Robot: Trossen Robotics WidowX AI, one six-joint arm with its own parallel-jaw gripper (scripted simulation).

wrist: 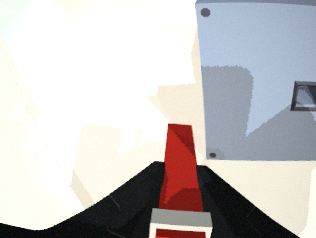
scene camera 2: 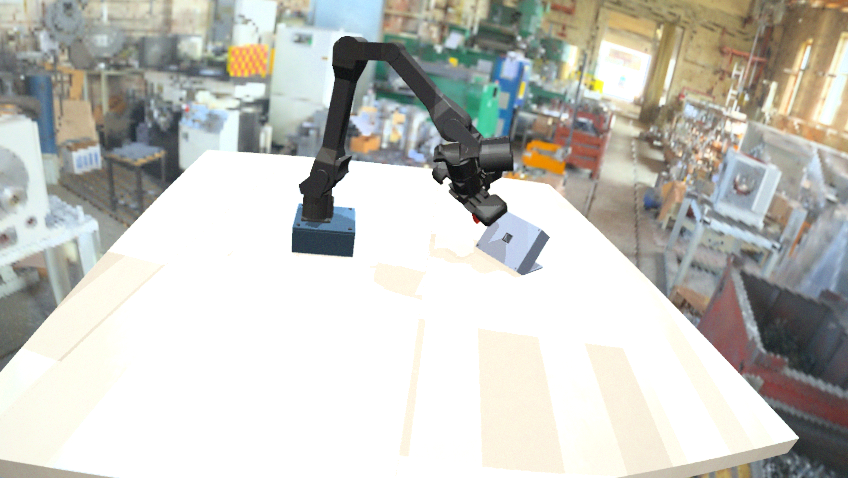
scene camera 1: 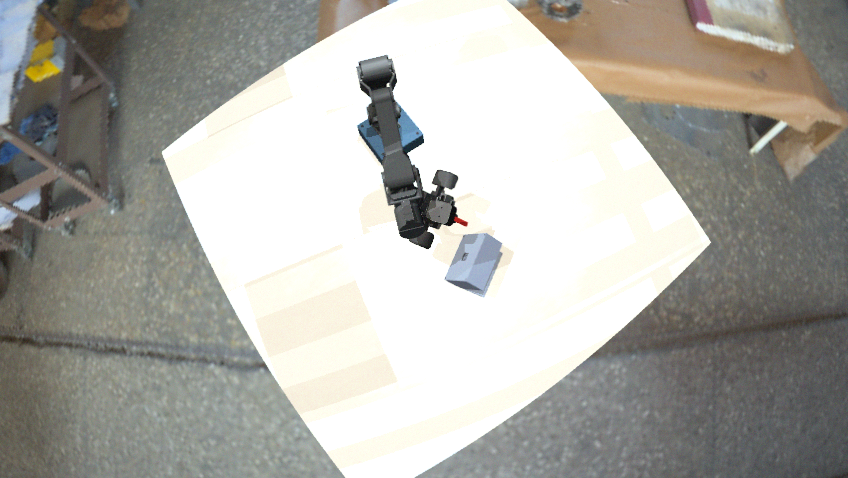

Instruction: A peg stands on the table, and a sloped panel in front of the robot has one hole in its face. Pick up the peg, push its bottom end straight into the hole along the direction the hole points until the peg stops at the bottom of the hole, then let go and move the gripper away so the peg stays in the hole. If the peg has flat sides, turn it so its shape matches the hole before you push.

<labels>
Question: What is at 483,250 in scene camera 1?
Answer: A grey sloped panel.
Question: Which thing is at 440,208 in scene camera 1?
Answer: My gripper.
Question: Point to a grey sloped panel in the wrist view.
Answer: At 249,63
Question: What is my gripper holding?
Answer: A red square peg.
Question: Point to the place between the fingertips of my gripper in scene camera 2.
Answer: At 474,211
</labels>
